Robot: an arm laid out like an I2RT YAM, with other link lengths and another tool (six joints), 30 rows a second.
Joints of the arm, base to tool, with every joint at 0 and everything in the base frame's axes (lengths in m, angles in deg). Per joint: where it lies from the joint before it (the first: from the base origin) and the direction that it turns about. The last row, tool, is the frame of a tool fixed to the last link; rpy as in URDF.
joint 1: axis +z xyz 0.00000 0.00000 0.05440
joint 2: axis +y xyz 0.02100 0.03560 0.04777
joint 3: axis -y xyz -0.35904 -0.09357 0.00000
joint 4: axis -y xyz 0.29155 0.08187 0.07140
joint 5: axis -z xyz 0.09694 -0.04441 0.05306
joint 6: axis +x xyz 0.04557 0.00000 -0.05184
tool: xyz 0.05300 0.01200 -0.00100 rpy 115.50 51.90 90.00
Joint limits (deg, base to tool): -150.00..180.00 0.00..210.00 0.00..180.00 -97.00..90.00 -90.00..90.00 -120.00..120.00
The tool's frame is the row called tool.
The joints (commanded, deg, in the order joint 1, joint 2, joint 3, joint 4, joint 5, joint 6), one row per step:
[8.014, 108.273, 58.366, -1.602, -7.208, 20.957]
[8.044, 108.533, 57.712, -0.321, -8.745, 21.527]
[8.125, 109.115, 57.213, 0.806, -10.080, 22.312]
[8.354, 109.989, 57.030, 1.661, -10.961, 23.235]
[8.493, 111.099, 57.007, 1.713, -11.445, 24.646]
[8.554, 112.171, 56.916, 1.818, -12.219, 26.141]
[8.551, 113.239, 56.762, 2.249, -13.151, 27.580]
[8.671, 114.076, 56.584, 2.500, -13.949, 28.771]
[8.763, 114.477, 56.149, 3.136, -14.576, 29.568]
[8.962, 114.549, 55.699, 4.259, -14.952, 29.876]
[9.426, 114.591, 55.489, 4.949, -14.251, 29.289]
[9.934, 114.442, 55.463, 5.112, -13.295, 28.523]
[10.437, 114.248, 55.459, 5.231, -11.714, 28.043]
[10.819, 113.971, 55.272, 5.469, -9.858, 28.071]
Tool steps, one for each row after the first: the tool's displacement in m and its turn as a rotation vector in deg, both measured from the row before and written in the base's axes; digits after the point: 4 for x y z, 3 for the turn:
[-0.0011, 0.0027, -0.0030, 1.578, -0.068, 0.550]
[-0.0006, 0.0028, -0.0050, 1.499, 0.296, 0.316]
[0.0005, 0.0035, -0.0061, 1.189, 0.547, 0.074]
[-0.0003, 0.0019, -0.0090, 1.024, 1.521, -0.650]
[-0.0008, 0.0016, -0.0088, 1.281, 1.572, -0.639]
[-0.0005, 0.0013, -0.0084, 1.399, 1.330, -0.586]
[-0.0013, 0.0021, -0.0070, 1.150, 1.229, -0.362]
[-0.0016, 0.0015, -0.0042, 0.885, 0.537, -0.183]
[-0.0004, 0.0023, -0.0007, 0.554, -0.442, 0.172]
[0.0000, 0.0030, -0.0006, -0.795, -0.722, 0.517]
[-0.0001, 0.0030, 0.0009, -1.115, -0.665, 0.548]
[0.0004, 0.0019, 0.0011, -1.454, -0.681, -0.055]
[0.0001, 0.0003, 0.0010, -1.389, -0.589, -0.747]

